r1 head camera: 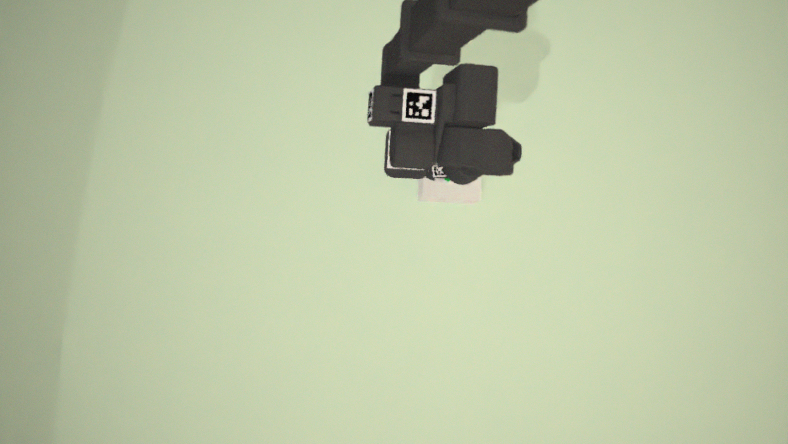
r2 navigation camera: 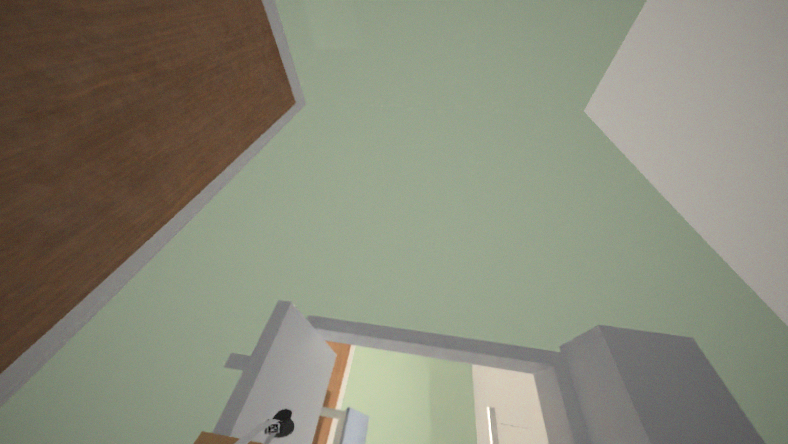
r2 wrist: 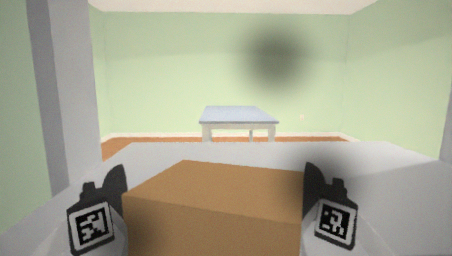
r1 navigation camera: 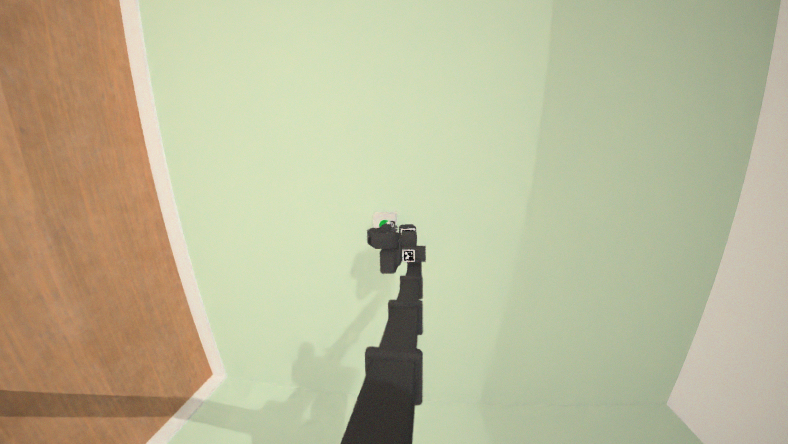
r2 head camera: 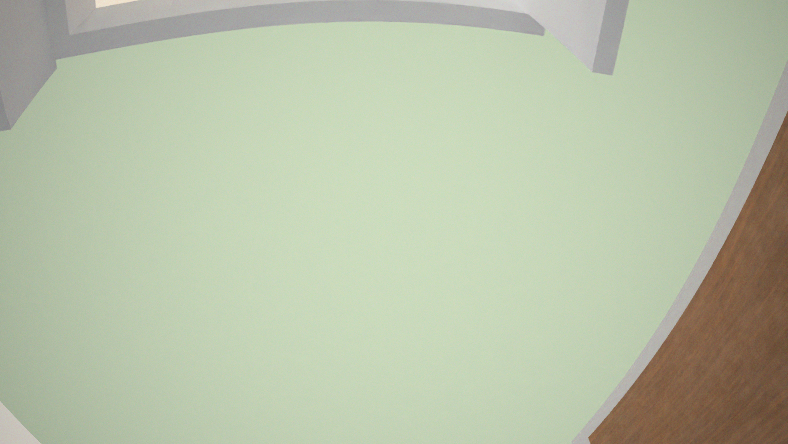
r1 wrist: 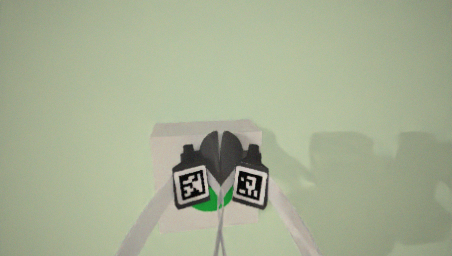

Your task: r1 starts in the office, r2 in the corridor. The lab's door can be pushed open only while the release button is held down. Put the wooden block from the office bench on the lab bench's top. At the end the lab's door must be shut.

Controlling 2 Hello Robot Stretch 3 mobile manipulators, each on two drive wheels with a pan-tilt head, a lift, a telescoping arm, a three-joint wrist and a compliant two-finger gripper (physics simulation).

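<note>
The green release button (r1 head camera: 447, 179) (r1 navigation camera: 383, 223) (r1 wrist: 212, 201) sits on a pale box (r1 head camera: 449, 191) (r1 navigation camera: 384, 215) (r1 wrist: 170, 155) on the green wall. r1's gripper (r1 wrist: 220, 150) is shut and empty, its tips in front of the button's upper part and partly hiding it. Whether the button is pressed I cannot tell. r2's gripper (r2 wrist: 215, 200) is shut on the brown wooden block (r2 wrist: 215, 192) (r2 navigation camera: 208, 439), over a grey surface (r2 wrist: 380, 180). A bench with a blue-grey top (r2 wrist: 235, 114) stands beyond it in the r2 wrist view. I cannot tell whether the lab's door shows.
r2's navigation view shows a grey-framed opening (r2 navigation camera: 441, 343) in the green wall, with a grey panel (r2 navigation camera: 292, 375) at its left and a grey block-like side (r2 navigation camera: 661, 386) at its right. A grey upright (r2 wrist: 70, 100) stands left in r2's wrist view. r1's arm (r1 navigation camera: 394, 380) extends towards the wall.
</note>
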